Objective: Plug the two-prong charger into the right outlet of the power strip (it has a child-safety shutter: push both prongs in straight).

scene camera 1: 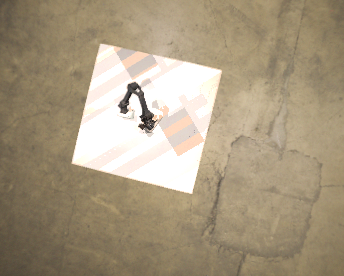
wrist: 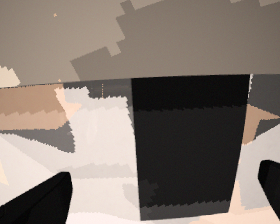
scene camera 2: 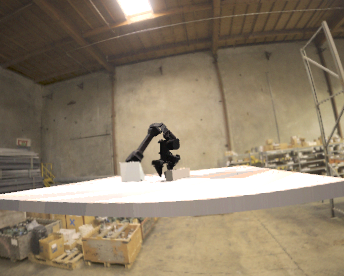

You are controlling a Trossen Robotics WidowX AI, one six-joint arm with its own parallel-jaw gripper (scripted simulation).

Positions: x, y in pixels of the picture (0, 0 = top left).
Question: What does my gripper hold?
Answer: Nothing.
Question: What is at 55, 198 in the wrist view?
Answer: My gripper.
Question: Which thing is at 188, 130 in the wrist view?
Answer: A two-prong charger.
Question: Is my gripper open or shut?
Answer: Open.
